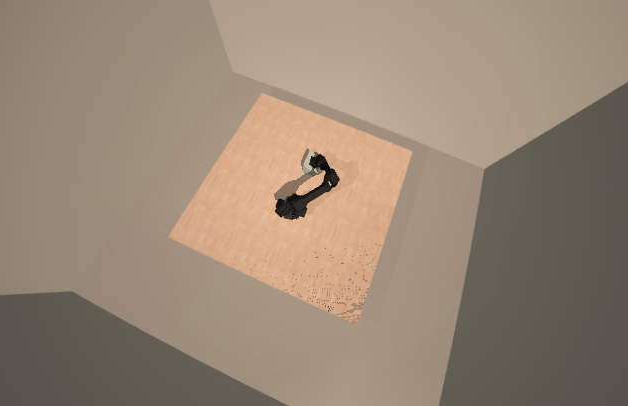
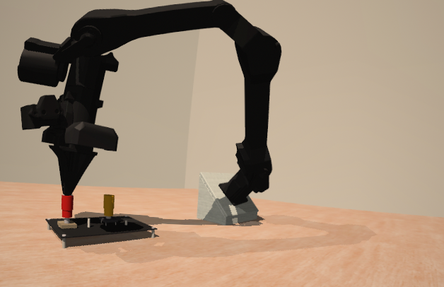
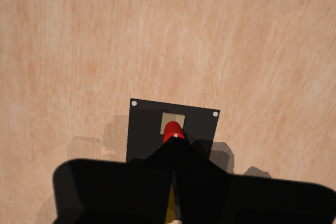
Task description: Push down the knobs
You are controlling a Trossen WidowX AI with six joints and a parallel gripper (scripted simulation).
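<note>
The red knob lies 1 cm below my gripper tip. The rest, counted from my gripper tip: yellow knob (7 cm behind, 2 cm below).
</note>
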